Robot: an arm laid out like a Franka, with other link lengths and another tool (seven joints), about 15 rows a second.
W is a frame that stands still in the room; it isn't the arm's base.
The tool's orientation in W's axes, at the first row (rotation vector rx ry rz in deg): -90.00 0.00 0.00
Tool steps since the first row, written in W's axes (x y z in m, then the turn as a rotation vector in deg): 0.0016 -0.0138 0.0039 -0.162 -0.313 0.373; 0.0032 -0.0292 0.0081 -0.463 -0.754 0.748; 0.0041 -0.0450 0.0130 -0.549 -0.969 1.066; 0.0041 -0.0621 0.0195 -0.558 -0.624 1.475; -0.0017 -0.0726 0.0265 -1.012 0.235 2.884; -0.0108 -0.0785 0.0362 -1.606 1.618 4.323; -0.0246 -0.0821 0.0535 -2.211 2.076 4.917; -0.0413 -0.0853 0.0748 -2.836 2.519 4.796; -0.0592 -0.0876 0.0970 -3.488 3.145 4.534
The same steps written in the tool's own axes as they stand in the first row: 0.0016 -0.0039 -0.0138 -0.162 -0.373 -0.313; 0.0032 -0.0081 -0.0292 -0.463 -0.748 -0.754; 0.0041 -0.0130 -0.0450 -0.549 -1.066 -0.969; 0.0041 -0.0195 -0.0621 -0.558 -1.475 -0.624; -0.0017 -0.0265 -0.0726 -1.012 -2.884 0.235; -0.0108 -0.0362 -0.0785 -1.606 -4.323 1.618; -0.0246 -0.0535 -0.0821 -2.211 -4.917 2.076; -0.0413 -0.0748 -0.0853 -2.836 -4.796 2.519; -0.0592 -0.0970 -0.0876 -3.488 -4.534 3.145
